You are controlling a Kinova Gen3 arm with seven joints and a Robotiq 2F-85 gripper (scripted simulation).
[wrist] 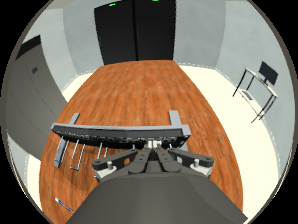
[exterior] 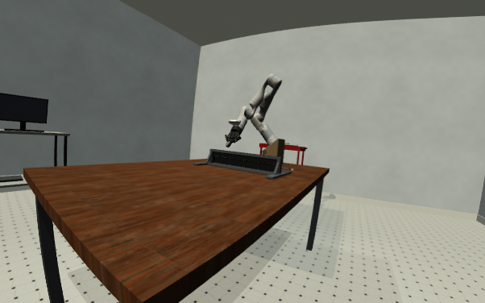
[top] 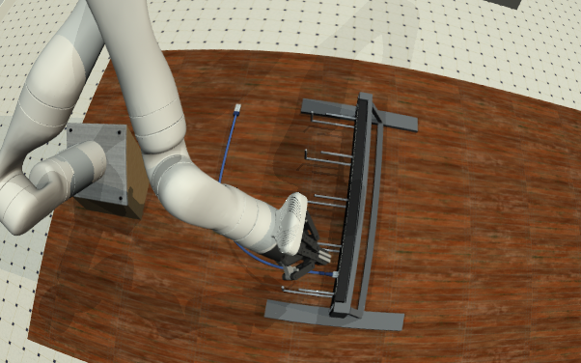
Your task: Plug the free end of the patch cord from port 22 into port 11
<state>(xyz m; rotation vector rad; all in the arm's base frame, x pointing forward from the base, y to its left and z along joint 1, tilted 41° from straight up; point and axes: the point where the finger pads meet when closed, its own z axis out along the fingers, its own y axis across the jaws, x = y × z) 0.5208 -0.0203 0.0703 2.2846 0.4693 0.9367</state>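
The plug lies 28 cm behind my hand, 35 cm to the left of it and 13 cm below it.
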